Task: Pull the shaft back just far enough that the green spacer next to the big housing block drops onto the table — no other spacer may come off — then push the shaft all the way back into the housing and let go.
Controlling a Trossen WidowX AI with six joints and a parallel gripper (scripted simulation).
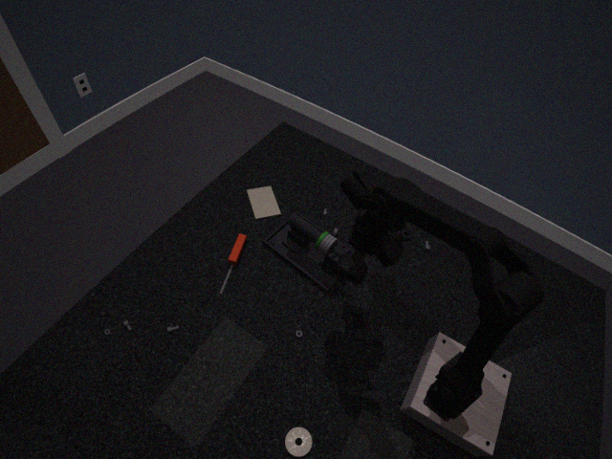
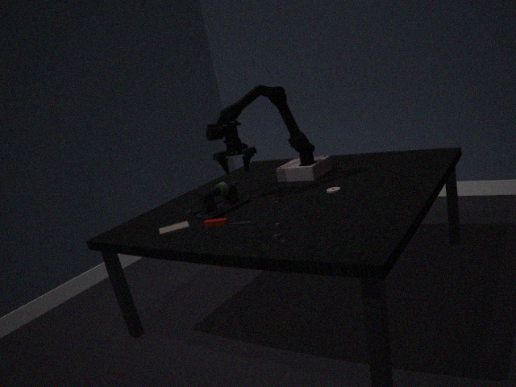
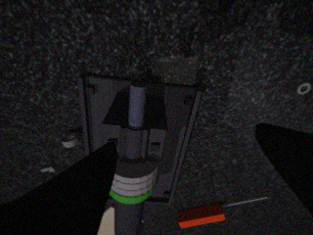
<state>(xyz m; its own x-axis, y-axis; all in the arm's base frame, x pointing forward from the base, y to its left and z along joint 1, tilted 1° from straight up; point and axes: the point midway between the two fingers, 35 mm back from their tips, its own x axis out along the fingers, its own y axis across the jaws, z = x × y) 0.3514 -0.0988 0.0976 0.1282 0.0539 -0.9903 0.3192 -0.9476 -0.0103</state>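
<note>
My gripper tip is 60 mm short of the shaft, 50 mm above it and 30 mm to the left of it. Also, from my gripper tip: orange-handled screwdriver 240 mm ahead, 160 mm to the left, 120 mm below; then grey spacer 80 mm ahead, 50 mm below, 30 mm to the right; then green spacer 100 mm ahead, 50 mm below, 30 mm to the right.
</note>
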